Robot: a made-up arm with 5 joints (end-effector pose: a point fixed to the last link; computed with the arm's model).
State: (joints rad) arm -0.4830 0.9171 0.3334 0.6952 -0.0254
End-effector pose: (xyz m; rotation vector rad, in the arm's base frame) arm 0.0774 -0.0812 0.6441 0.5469 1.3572 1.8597
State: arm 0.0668 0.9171 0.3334 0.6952 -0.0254
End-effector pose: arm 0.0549 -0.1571 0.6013 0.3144 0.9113 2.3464
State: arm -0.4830 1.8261 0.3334 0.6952 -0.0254
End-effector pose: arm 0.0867 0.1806 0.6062 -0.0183 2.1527 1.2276
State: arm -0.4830 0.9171 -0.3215 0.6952 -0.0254
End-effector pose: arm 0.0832 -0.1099 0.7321 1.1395 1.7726 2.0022
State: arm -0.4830 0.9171 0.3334 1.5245 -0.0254
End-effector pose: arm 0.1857 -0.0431 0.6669 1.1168 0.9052 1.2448
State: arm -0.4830 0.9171 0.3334 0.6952 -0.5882
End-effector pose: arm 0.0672 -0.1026 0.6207 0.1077 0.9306 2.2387
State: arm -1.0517 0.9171 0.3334 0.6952 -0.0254
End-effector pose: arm 0.1281 -0.0031 0.6449 0.7381 1.7043 1.2707
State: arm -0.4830 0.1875 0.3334 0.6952 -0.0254
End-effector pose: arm 0.0283 -0.2465 0.5157 0.9307 0.5564 2.1359
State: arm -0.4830 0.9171 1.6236 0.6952 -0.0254
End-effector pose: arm 0.2129 -0.0671 0.5368 -0.3889 0.5066 1.2893
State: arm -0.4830 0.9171 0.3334 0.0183 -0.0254
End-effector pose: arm 0.0355 -0.1653 0.6226 -0.0876 1.6604 2.2707
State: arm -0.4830 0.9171 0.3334 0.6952 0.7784
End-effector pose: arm 0.1127 -0.0515 0.6535 1.0996 1.8019 1.1227
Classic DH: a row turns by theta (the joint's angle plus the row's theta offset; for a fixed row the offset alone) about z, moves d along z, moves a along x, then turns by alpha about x. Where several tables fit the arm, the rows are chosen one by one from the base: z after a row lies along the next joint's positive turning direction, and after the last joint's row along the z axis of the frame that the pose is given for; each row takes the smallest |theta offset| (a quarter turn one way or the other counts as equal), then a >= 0, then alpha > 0; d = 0 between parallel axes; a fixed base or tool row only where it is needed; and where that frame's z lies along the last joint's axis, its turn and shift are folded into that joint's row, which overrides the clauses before.
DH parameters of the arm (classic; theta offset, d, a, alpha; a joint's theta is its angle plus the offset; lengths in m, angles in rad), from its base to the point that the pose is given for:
base (fixed): 0.9903 0.406 0.0227 1.0813
joint 1: 1.1137 -0.0382 -0.0246 -2.2339
joint 2: 0.9142 -0.1547 -0.371 -1.5883
joint 3: -1.5046 0.0812 0.0266 -1.4672
joint 4: 1.5588 -0.014 0.0151 1.0412
joint 5: 1.4873 0.1344 -0.058 1.6333
tool (fixed): 1.9581 -0.0157 0 0

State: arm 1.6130 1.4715 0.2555 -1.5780 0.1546
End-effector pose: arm 0.2503 -0.3126 0.4864 -2.8885 0.0947 0.5582
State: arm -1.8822 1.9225 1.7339 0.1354 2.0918
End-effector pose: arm 0.2809 -0.0892 0.2551 -0.6998 1.3667 -1.2591
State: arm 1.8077 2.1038 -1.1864 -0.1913 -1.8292
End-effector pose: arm -0.1053 -0.3913 0.4677 0.6163 0.6298 -1.3684
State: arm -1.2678 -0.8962 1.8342 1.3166 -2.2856
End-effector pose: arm -0.0460 -0.4200 0.3276 -1.4309 0.2044 -0.4137
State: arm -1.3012 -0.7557 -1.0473 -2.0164 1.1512
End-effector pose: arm -0.2548 -0.3725 0.2506 -1.2125 0.4741 2.3097
